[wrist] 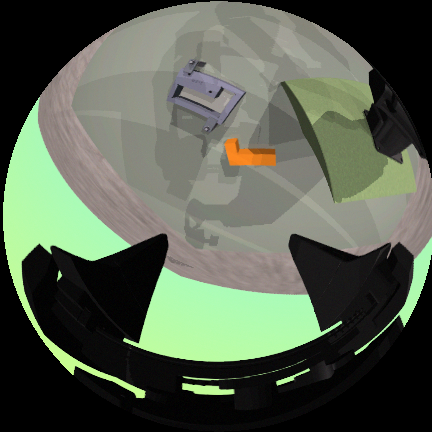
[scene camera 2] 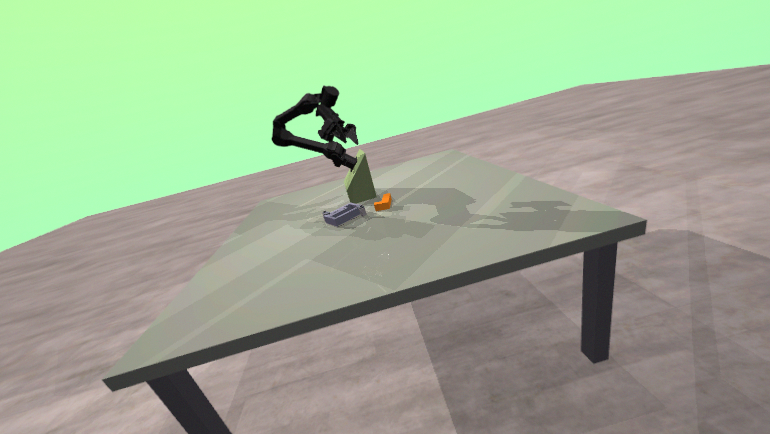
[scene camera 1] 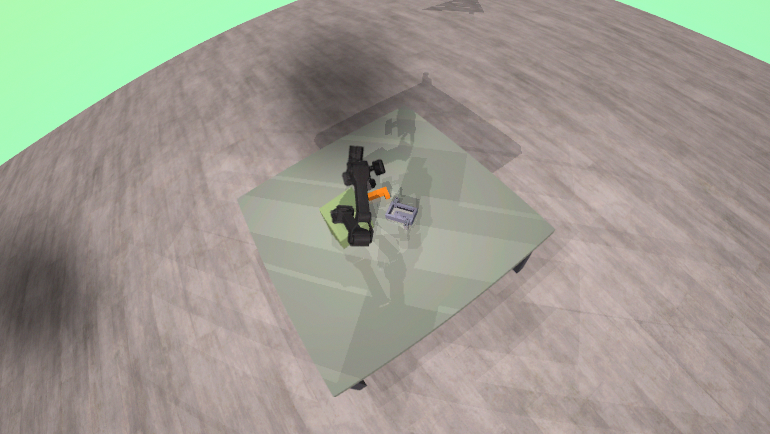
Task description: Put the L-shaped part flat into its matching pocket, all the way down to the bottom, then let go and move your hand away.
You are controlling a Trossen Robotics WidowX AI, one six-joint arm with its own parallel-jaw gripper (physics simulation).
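Places are measured from the arm's base along level axes (x back, y right, z up), in millimetres.
Where they show: gripper, between the fingertips: (wrist: 231, 241) (scene camera 2: 352, 143); arm's base, origin of its link: (scene camera 2: 354, 164) (scene camera 1: 338, 215).
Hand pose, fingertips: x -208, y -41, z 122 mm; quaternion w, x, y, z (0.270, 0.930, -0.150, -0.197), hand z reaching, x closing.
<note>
Each offset is from my fingertips to the centre of the thing. Level surfaces: height alone.
The orange L-shaped part @(dx -35, dy -64, dz -262 mm) (scene camera 1: 380, 193) (scene camera 2: 383, 202) (wrist: 250, 156) lies on the table, outside the pocket and apart from it, with its L outline facing up. The grey-purple holder @(dx -83, dy +103, dz -253 mm) (scene camera 1: 399, 219) (scene camera 2: 345, 216) (wrist: 200, 84) with the pocket stands on the table near it. A light opening shows inside its walls in the wrist view; the pocket's depth is hard to judge. My gripper (scene camera 2: 351, 142) (wrist: 231, 241) is open and empty, high above the table, with its fingers wide apart and touching neither part nor holder.
A green wedge-shaped block (scene camera 1: 334, 229) (scene camera 2: 360, 186) (wrist: 345, 165) stands close to the orange part and bears the arm's base. The black arm folds above it. Small bracket pieces with screws stick out at two ends of the holder. The table @(dz -277 mm) (scene camera 1: 458, 269) (scene camera 2: 269, 280) has straight edges.
</note>
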